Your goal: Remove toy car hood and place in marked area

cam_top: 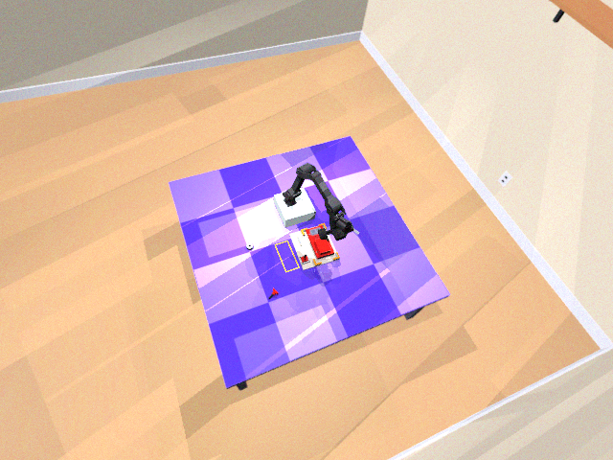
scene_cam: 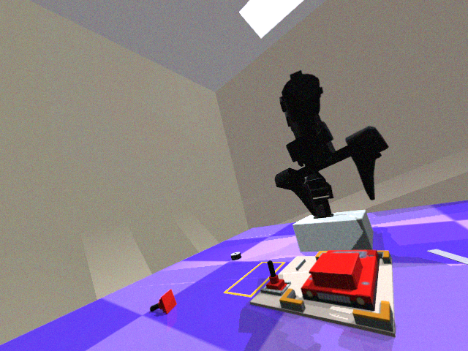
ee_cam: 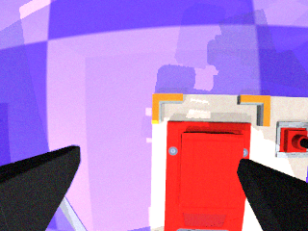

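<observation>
Right now my gripper tip is 110 mm above the red hood, 50 mm past it and 40 mm to the left of it. From my gripper tip the other things lie so: strip 180 mm to the left, 150 mm below, 130 mm behind.
</observation>
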